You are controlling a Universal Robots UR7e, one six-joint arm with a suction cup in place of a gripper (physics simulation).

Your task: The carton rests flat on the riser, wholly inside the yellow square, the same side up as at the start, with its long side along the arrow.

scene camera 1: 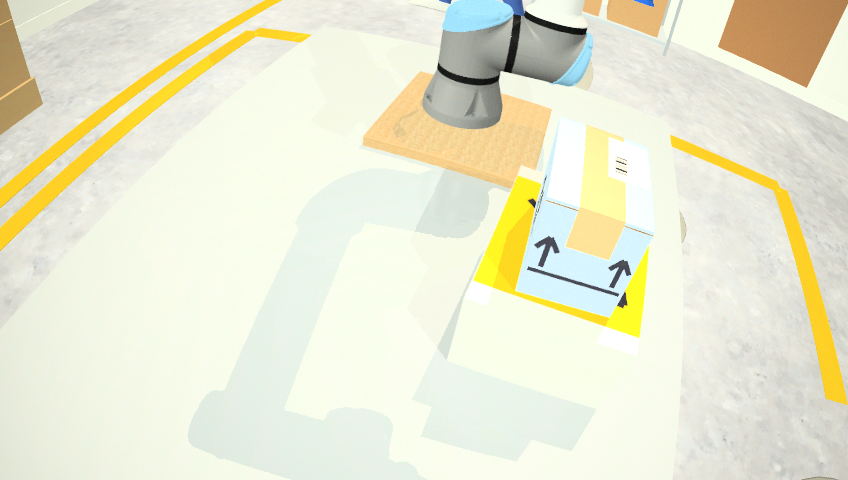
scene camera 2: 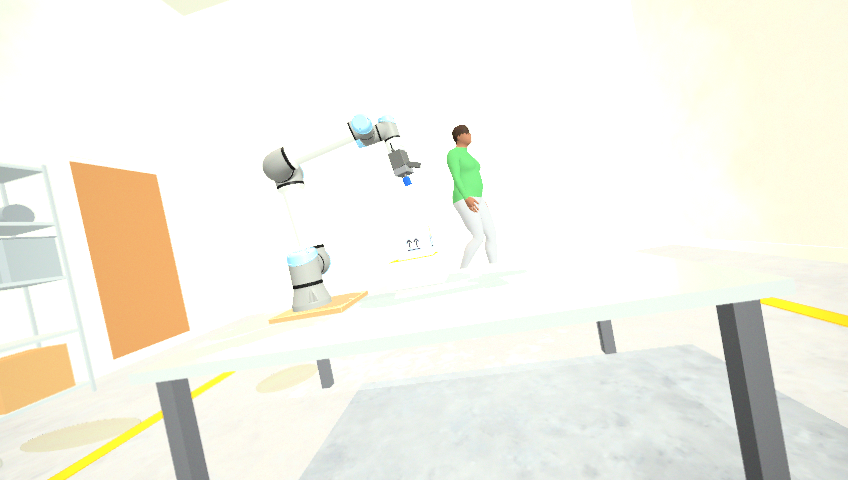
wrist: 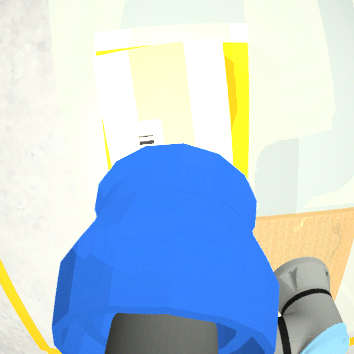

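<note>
The pale blue carton (scene camera 1: 604, 172) (scene camera 2: 413, 243) (wrist: 160, 90) stands flat on the pale riser (scene camera 1: 535, 350), its tape and barcode label up and its side arrows pointing up. It stands over the yellow square (scene camera 1: 514, 205) (wrist: 241, 100), with yellow showing on both sides, and looks slightly turned against the square's edges. Black parts of the arrow (scene camera 1: 622, 299) show beside it at the left rear and right front; the rest is hidden under it. My gripper (scene camera 2: 407, 181), a blue suction cup, is open and hangs high above the carton, touching nothing. It hides the carton's near end in the wrist view.
The arm's wooden base board (scene camera 1: 464, 142) (scene camera 2: 342, 304) (wrist: 300, 240) lies close beside the riser's rear end. A person in a green top (scene camera 2: 465, 172) stands beyond the table (scene camera 2: 476, 321). A shelf rack (scene camera 2: 54, 208) stands at the far left in scene camera 2.
</note>
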